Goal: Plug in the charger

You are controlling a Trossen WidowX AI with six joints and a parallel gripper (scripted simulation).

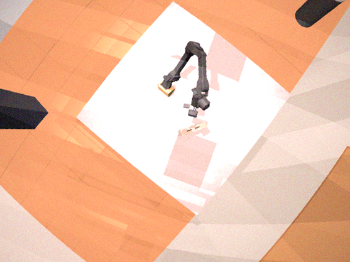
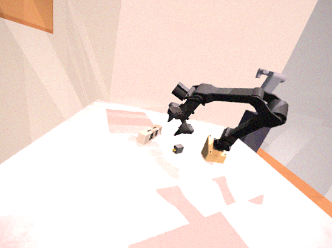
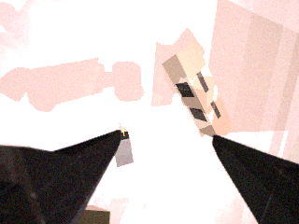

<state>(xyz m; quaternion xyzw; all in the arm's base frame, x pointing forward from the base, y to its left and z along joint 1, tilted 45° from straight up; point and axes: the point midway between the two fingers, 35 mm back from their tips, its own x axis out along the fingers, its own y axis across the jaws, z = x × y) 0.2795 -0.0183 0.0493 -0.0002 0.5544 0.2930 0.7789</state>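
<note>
The charger lies 110 mm below my gripper tip, 60 mm behind it and 10 mm to the left of it.
</note>
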